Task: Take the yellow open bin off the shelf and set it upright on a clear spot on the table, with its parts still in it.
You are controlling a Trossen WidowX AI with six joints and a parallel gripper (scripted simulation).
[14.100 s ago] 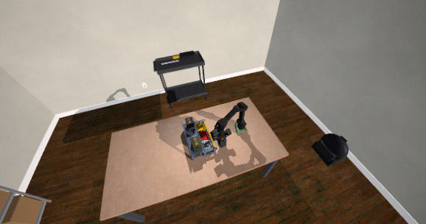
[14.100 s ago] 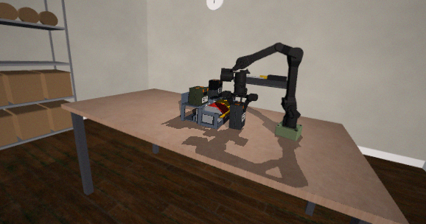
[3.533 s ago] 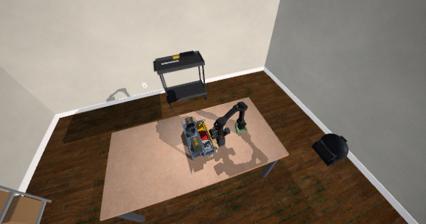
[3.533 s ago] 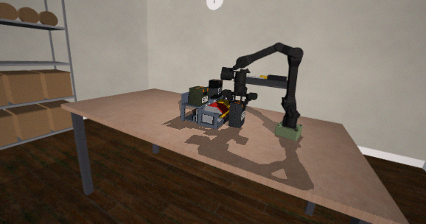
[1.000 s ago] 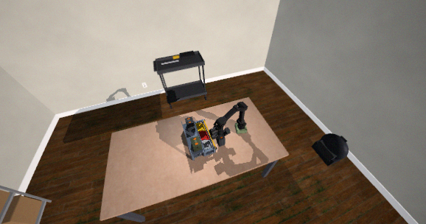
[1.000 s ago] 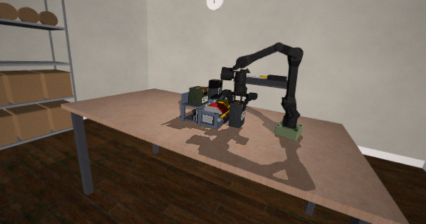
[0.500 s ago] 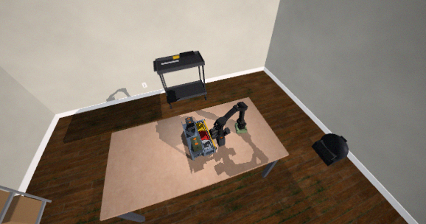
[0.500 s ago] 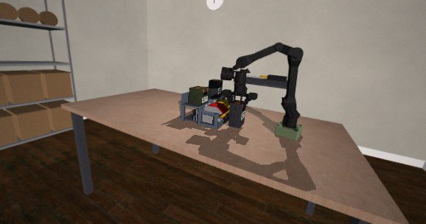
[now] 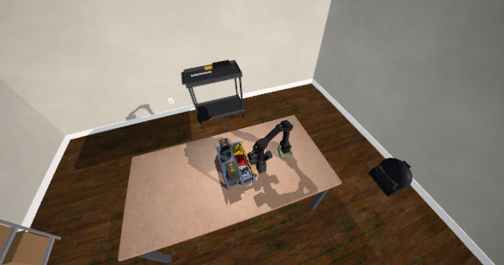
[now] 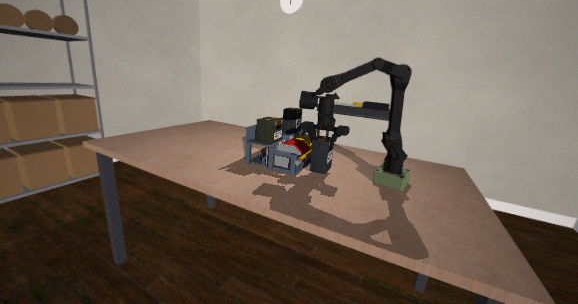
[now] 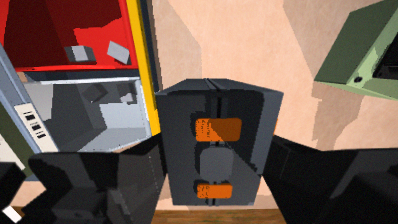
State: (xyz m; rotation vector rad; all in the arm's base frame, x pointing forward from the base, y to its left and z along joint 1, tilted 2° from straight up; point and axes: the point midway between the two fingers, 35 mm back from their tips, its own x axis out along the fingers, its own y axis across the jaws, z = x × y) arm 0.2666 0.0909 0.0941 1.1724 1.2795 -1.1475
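The black box is 6 cm below my hand. Also, from my hand: yellow bar (8 cm ahead, 11 cm to the right, 8 cm below); then red bin (17 cm ahead, 10 cm to the right, 10 cm below); then grey bin (16 cm ahead, 1 cm to the left, 10 cm below).
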